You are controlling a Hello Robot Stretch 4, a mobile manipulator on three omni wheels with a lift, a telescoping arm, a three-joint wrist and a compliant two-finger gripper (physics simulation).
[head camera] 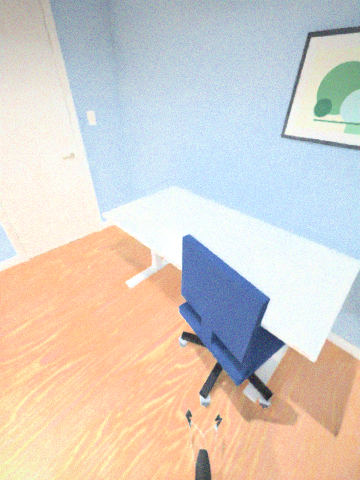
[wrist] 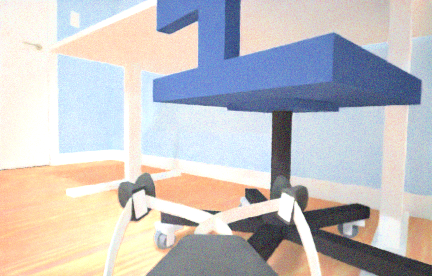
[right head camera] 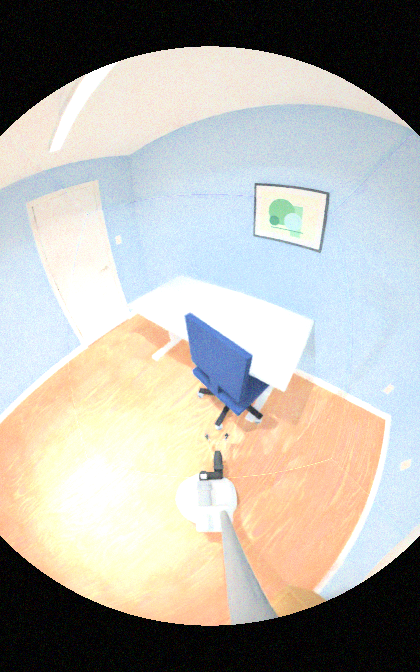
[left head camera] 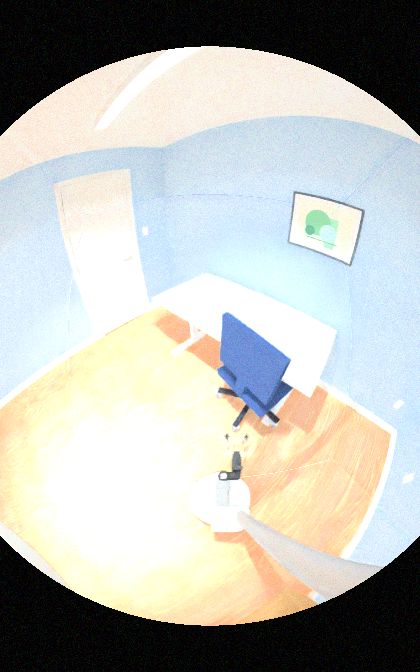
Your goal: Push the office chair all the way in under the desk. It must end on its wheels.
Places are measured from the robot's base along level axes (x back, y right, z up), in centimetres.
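Pixels of known places: gripper, between the fingertips: [head camera: 203,411] [wrist: 213,189].
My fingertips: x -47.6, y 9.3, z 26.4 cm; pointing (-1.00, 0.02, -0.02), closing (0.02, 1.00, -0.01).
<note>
Behind a point stands the place of what it marks.
The blue office chair [head camera: 220,295] {x -69.3, y 12.1, z 82.4 cm} [left head camera: 252,357] [right head camera: 217,355] [wrist: 250,80] {x -65.0, y 15.5, z 39.9 cm} stands upright on its wheels at the long front side of the white desk [head camera: 235,225] {x -144.0, y 28.9, z 69.3 cm} [left head camera: 295,325] [right head camera: 270,325] [wrist: 132,115] {x -168.6, y -34.2, z 36.8 cm}, near its right end. Its seat reaches partly under the desk top, and its backrest stands outside the edge, facing me. My gripper [head camera: 204,419] [left head camera: 236,437] [right head camera: 217,436] [wrist: 213,189] {x -47.6, y 9.3, z 26.4 cm} is open and empty, low in front of the chair's base, apart from it. In the wrist view the seat's underside, black post and star base show ahead. The far wheels are partly hidden.
The desk's white left foot [head camera: 145,275] [wrist: 95,189] stands left of the chair; its right foot [head camera: 267,372] is close beside the chair's base. A blue wall runs behind the desk. A white door [head camera: 45,130] {x -211.7, y -133.5, z 113.4 cm} is at the left. A brown object [right head camera: 297,602] shows behind my mast.
</note>
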